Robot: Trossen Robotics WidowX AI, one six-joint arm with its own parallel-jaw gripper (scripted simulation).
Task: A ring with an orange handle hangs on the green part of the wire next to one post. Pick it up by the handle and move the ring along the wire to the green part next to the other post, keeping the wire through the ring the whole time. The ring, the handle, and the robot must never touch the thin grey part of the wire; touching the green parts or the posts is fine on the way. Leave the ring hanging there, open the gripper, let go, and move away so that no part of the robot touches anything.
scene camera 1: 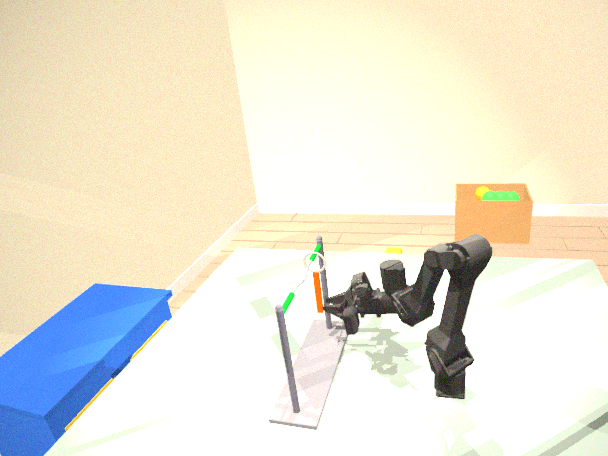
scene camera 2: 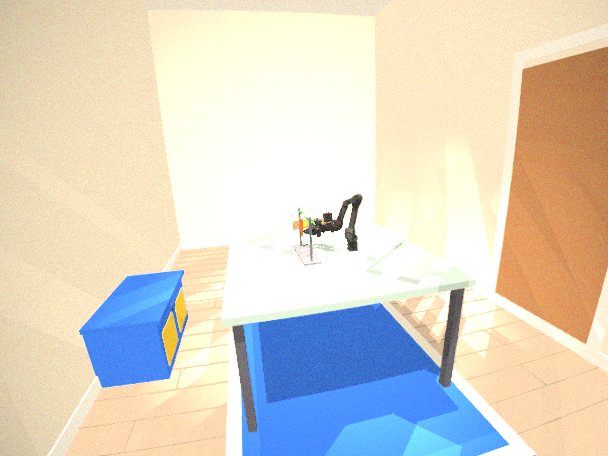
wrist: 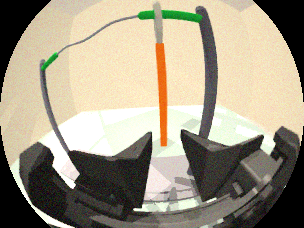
Labels:
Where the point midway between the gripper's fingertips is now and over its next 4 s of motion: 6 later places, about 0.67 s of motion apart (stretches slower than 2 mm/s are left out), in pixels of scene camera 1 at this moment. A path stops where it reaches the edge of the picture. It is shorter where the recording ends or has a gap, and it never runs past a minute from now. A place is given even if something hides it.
The gripper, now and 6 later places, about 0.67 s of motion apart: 324, 304; 312, 304; 306, 305; 306, 301; 304, 301; 302, 304; 301, 306

